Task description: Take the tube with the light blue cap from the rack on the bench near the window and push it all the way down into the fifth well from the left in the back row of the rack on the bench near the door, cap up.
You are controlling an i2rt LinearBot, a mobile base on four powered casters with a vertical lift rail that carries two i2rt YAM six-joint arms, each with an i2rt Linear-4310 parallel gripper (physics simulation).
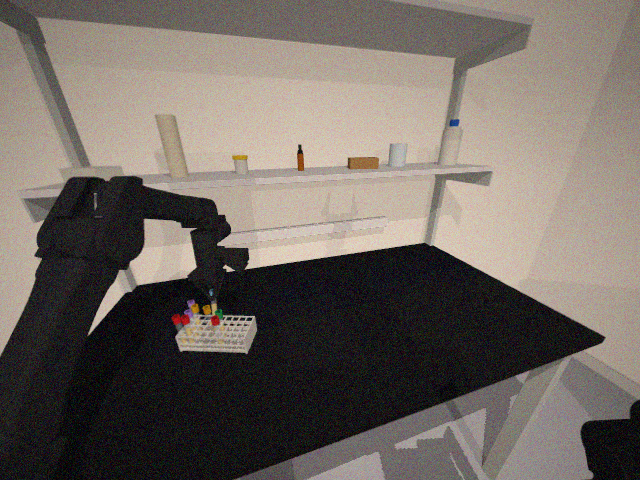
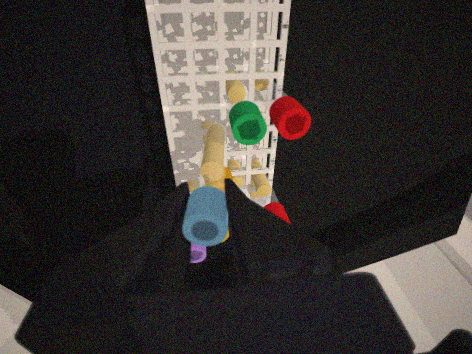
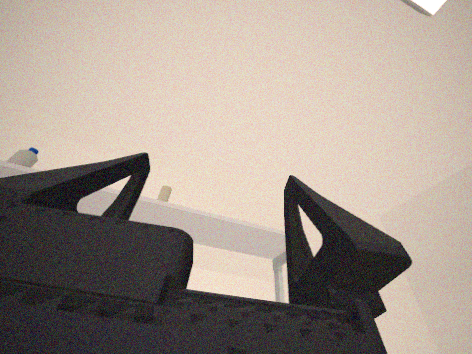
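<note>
My left gripper is shut on the tube with the light blue cap. The tube is cap up, over the back part of the white rack, toward its left half. Its lower end shows close to the rack's top grid; whether it has entered a well, and which, I cannot tell. The rack also holds tubes with a green cap, a red cap, and several more red, purple and orange ones at the left. My right gripper is open and empty, away from the rack.
The rack stands on the black bench top. Behind it a shelf carries a beige cylinder, a yellow-lidded jar, an amber bottle, a brown box, a pale cup and a blue-capped bottle. A second shelf hangs above.
</note>
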